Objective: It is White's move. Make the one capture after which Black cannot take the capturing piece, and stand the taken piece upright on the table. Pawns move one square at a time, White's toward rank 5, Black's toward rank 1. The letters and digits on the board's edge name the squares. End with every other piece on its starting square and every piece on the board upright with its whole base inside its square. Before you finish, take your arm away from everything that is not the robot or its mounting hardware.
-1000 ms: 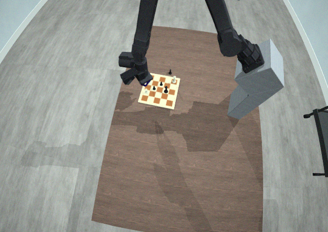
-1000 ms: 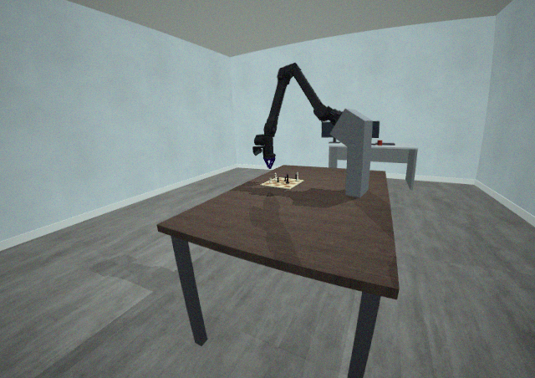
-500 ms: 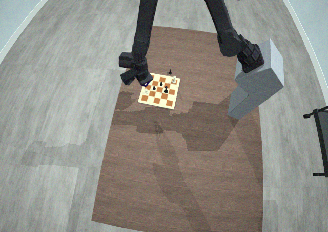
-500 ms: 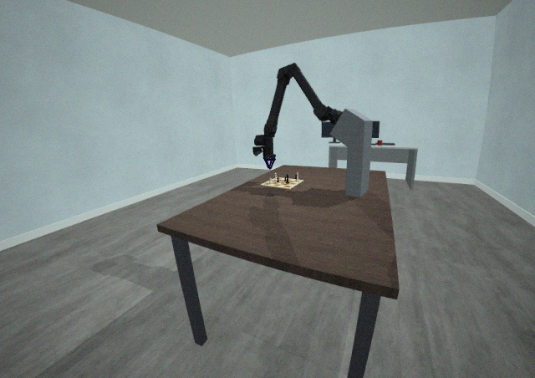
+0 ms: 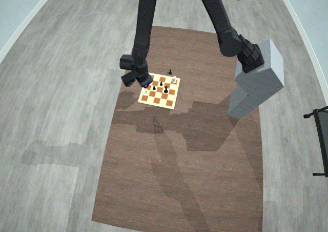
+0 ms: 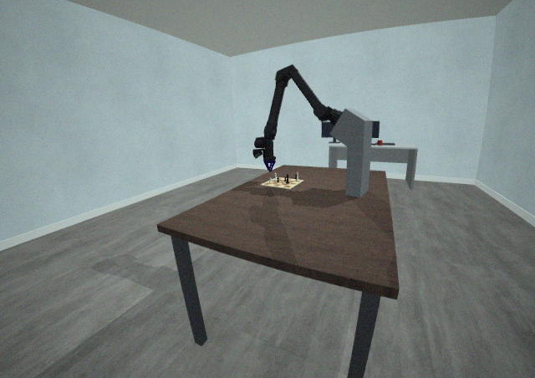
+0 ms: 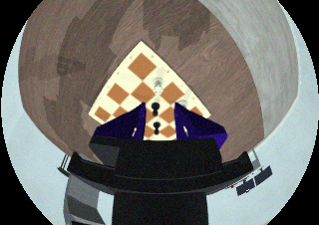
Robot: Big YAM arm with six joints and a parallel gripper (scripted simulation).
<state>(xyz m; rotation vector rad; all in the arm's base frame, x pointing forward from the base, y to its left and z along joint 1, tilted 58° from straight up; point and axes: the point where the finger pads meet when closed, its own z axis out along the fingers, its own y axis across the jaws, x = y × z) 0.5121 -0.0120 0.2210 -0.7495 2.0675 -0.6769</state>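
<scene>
Right now my hand is 90 mm past the chessboard, 90 mm above it and 10 mm to the left of it.
</scene>
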